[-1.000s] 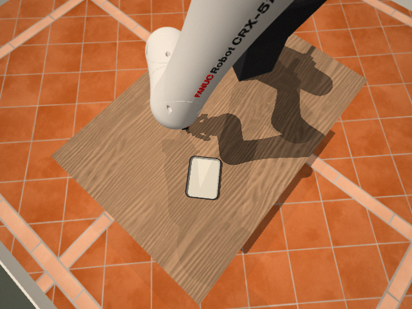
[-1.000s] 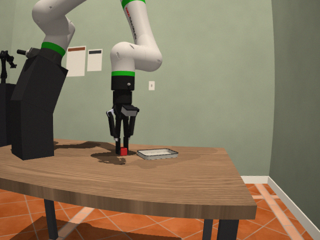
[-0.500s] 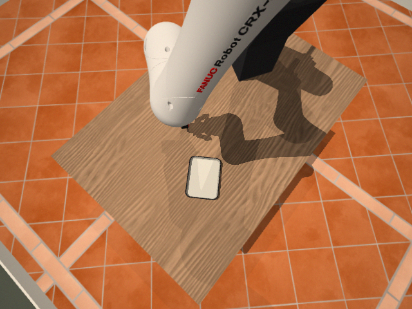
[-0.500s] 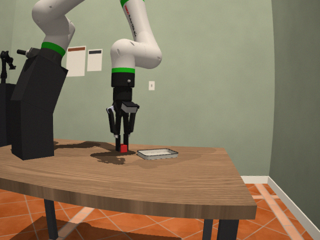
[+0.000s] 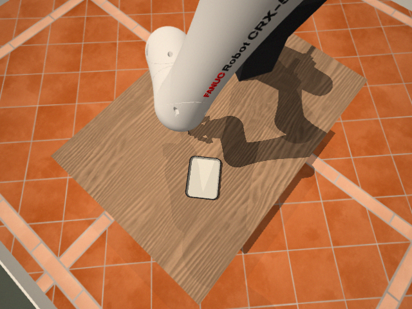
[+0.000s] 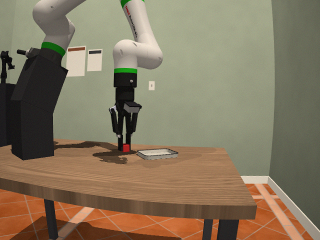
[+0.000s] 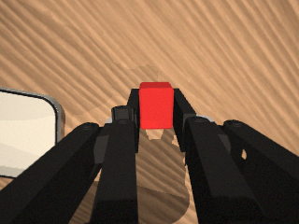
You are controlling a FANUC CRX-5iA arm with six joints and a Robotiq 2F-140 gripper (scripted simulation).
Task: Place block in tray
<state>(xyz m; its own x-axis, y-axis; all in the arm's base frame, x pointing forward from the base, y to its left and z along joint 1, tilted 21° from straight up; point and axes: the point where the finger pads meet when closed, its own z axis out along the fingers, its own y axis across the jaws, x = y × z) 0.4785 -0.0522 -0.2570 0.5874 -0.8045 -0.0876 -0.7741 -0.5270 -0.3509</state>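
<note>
Now: hand 130 mm short of the white tray, 170 mm to the right of it and 80 mm above it. The rest, counted from my hand: red block (20 mm below).
</note>
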